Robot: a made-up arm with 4 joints. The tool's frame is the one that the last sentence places.
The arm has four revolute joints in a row. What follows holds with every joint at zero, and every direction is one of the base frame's.
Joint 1 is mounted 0.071 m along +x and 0.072 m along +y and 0.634 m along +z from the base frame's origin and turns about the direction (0.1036, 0.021, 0.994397).
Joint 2 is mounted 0.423 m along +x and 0.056 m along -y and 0.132 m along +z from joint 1 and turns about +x.
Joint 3 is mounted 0.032 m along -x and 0.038 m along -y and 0.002 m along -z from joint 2 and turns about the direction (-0.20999, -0.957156, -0.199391).
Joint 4 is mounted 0.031 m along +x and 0.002 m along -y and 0.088 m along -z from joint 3 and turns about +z.
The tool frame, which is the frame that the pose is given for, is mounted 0.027 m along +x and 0.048 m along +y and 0.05 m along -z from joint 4; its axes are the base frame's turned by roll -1.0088, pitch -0.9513 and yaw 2.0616 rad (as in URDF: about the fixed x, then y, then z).
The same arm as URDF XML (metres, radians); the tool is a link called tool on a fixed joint. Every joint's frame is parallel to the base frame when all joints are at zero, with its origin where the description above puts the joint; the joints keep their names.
<robot name="arm">
<link name="base_link"/>
<link name="link1"/>
<link name="link2"/>
<link name="link3"/>
<link name="link4"/>
<link name="tool"/>
<joint name="joint 1" type="continuous"><parent link="base_link"/><child link="link1"/><origin xyz="0.071 0.072 0.634"/><axis xyz="0.1036 0.021 0.994397"/></joint>
<joint name="joint 2" type="continuous"><parent link="link1"/><child link="link2"/><origin xyz="0.423 -0.056 0.132"/><axis xyz="1 0 0"/></joint>
<joint name="joint 3" type="continuous"><parent link="link2"/><child link="link3"/><origin xyz="-0.032 -0.038 -0.002"/><axis xyz="-0.20999 -0.957156 -0.199391"/></joint>
<joint name="joint 4" type="continuous"><parent link="link3"/><child link="link4"/><origin xyz="0.031 -0.002 -0.088"/><axis xyz="0 0 1"/></joint>
<joint name="tool_fixed" type="fixed"><parent link="link4"/><child link="tool"/><origin xyz="0.027 0.048 -0.05" rpy="-1.0088 -0.9513 2.0616"/></joint>
</robot>

